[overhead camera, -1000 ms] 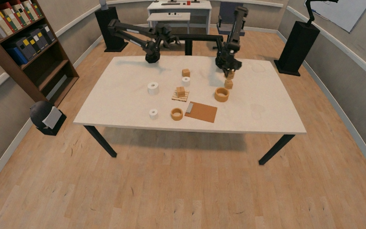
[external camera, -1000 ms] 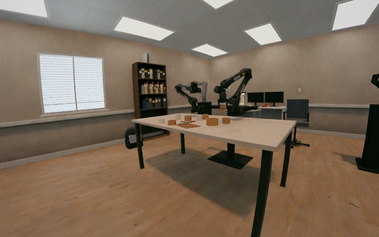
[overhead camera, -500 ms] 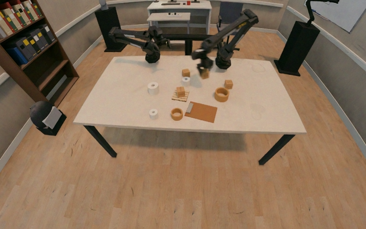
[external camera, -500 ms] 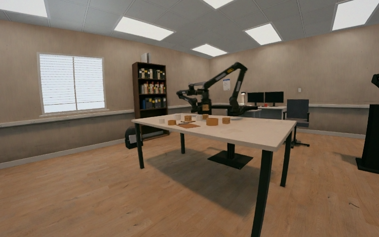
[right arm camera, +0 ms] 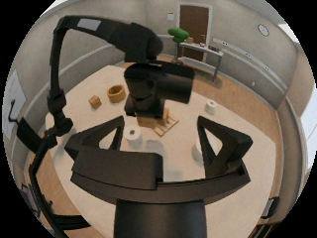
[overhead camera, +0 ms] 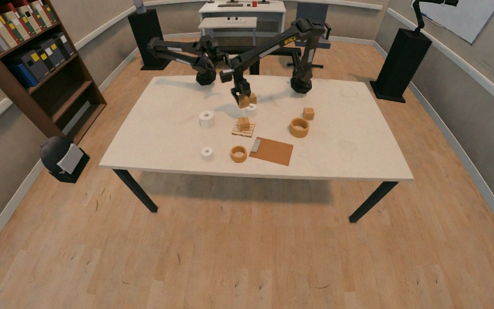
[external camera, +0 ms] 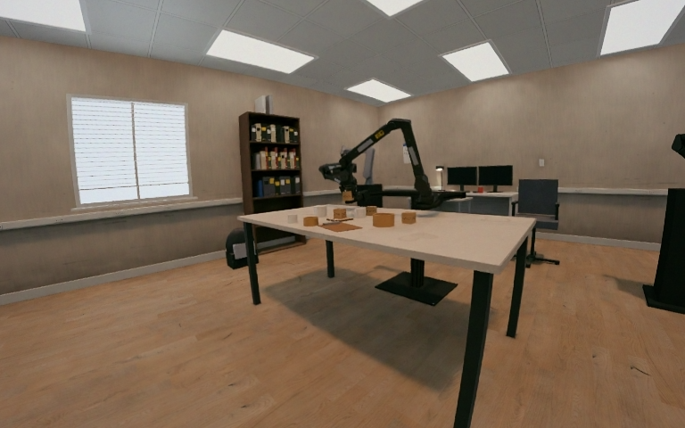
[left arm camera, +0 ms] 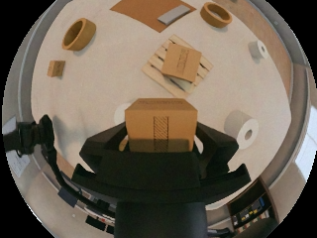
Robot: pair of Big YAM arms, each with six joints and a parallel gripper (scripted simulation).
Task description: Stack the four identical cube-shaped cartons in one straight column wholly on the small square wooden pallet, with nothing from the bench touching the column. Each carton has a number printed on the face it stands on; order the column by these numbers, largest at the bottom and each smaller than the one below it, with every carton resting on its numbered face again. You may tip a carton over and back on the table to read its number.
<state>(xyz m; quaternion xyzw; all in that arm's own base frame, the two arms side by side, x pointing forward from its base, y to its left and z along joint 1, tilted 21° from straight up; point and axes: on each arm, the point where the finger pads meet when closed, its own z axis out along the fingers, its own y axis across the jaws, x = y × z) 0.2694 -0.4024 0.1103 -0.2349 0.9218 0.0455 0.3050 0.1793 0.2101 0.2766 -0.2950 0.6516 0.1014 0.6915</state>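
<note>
My left hand is 9 cm short of the carton, 9 cm above it and 2 cm to the right of it. The rest, counted from my left hand: wooden pallet (13 cm below, 9 cm ahead, 2 cm to the left).
</note>
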